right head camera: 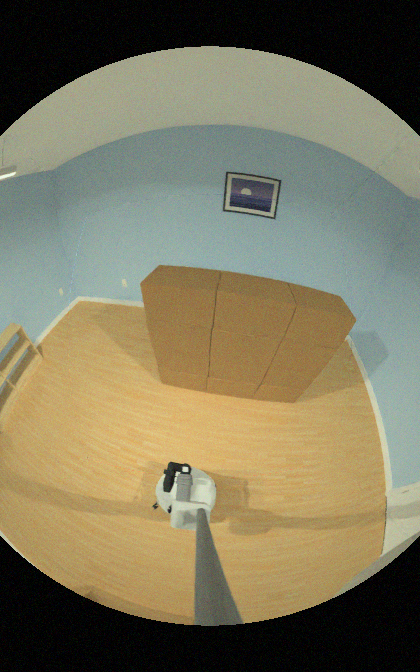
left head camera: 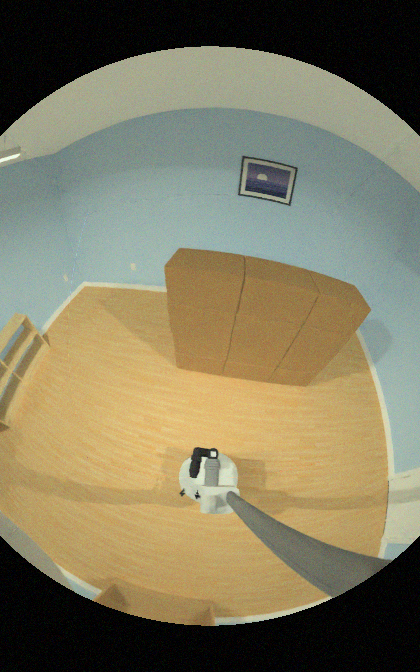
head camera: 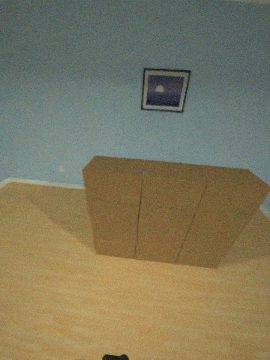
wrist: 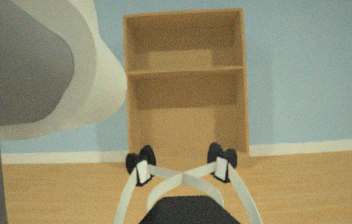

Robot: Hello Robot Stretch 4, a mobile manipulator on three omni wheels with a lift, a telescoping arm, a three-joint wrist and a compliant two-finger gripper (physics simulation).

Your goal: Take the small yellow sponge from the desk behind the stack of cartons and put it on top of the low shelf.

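Places are measured from the robot's base along level axes (x right, y ahead, z up), in centimetres.
Pixels of known places: gripper, fingertip midpoint: (wrist: 181, 156).
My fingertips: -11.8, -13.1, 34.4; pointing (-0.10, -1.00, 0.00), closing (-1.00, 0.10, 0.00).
Behind a point stands the place of what it marks, as x, y, z.
The stack of cartons (head camera: 167, 215) {32.1, 90.5, 70.2} (left head camera: 270, 325) (right head camera: 250, 340) stands as a wide brown block in front of the blue wall. The desk and the small yellow sponge do not show in these views; what is behind the cartons is hidden. Part of the low shelf (left head camera: 11, 327) (right head camera: 8, 334) shows at the left edge of both side head views, a light wooden unit with open compartments. My gripper (wrist: 181, 156) {-11.8, -13.1, 34.4} (left head camera: 190, 494) is open, its two black fingertips wide apart with nothing between them. It is beside my base, away from the cartons and the low shelf.
A taller wooden bookcase (wrist: 245, 105) {-67.4, -123.9, 38.8} stands against the wall beyond the gripper in the wrist view. A framed picture (head camera: 143, 90) {12.8, 211.1, 160.4} (left head camera: 241, 176) (right head camera: 225, 192) hangs above the cartons. A white door (left head camera: 405, 515) (right head camera: 400, 520) is at the right. Floor lies between my base and the cartons.
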